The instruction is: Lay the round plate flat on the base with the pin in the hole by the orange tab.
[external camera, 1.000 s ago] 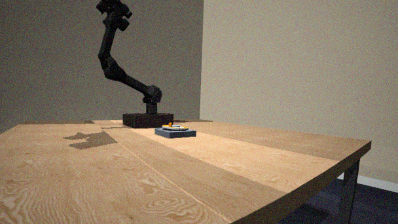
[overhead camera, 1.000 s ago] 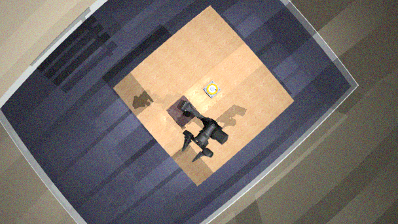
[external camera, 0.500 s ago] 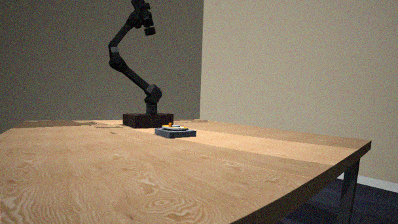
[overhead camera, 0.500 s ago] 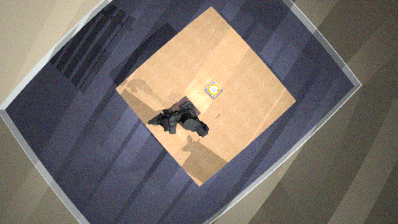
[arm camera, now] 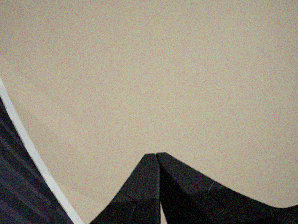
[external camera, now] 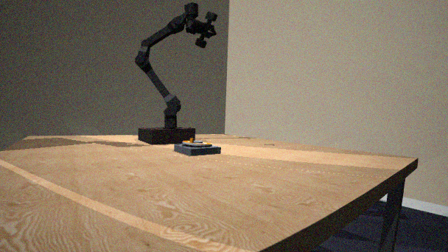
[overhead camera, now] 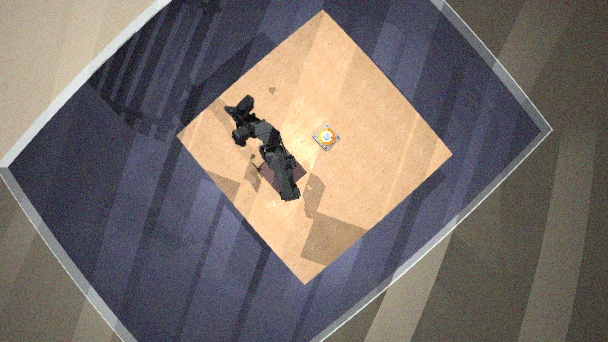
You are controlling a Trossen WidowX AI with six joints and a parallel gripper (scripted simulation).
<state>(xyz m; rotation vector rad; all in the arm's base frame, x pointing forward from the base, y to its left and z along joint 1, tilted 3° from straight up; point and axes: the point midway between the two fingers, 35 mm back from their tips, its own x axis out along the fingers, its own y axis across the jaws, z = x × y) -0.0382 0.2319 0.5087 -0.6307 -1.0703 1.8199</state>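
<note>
Right now the base block is 350 mm ahead of my gripper tip, 210 mm to the right of it and 560 mm below it.
</note>
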